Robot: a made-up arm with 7 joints. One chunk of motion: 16 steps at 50 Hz.
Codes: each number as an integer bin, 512 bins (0 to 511) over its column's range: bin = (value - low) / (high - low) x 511, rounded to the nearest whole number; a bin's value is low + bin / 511 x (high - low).
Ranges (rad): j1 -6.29..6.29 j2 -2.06..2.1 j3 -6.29..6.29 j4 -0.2..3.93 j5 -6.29..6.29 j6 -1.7..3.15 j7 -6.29..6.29
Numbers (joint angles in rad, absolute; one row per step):
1: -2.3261 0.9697 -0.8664 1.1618 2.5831 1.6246 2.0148
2: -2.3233 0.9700 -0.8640 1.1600 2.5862 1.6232 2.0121
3: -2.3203 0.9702 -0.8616 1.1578 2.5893 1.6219 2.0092
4: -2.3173 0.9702 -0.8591 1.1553 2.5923 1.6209 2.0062
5: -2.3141 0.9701 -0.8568 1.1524 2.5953 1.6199 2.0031
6: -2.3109 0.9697 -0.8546 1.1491 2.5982 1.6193 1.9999
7: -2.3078 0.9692 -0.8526 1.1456 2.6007 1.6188 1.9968
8: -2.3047 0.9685 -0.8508 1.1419 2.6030 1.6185 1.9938
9: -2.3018 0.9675 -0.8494 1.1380 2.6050 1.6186 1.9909
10: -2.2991 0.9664 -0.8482 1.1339 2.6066 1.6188 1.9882
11: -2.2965 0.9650 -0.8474 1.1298 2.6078 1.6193 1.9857
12: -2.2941 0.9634 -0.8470 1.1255 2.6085 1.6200 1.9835
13: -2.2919 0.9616 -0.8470 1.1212 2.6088 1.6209 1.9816
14: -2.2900 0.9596 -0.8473 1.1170 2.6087 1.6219 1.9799
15: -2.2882 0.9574 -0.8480 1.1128 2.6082 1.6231 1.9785
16: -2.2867 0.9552 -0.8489 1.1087 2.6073 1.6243 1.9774
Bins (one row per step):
1: 161 372 220 168 360 350 337
2: 161 372 220 168 361 350 337
3: 161 372 221 168 361 350 337
4: 161 372 221 168 361 350 337
5: 162 372 221 167 361 350 337
6: 162 372 221 167 361 350 337
7: 162 372 221 166 361 350 337
8: 162 372 221 166 361 350 336
9: 162 372 221 166 361 350 336
10: 162 372 221 165 361 350 336
11: 162 372 221 165 361 350 336
12: 162 371 221 164 361 350 336
13: 162 371 221 163 361 350 336
14: 162 371 221 163 361 350 336
15: 163 371 221 162 361 350 336
16: 163 370 221 162 361 350 336

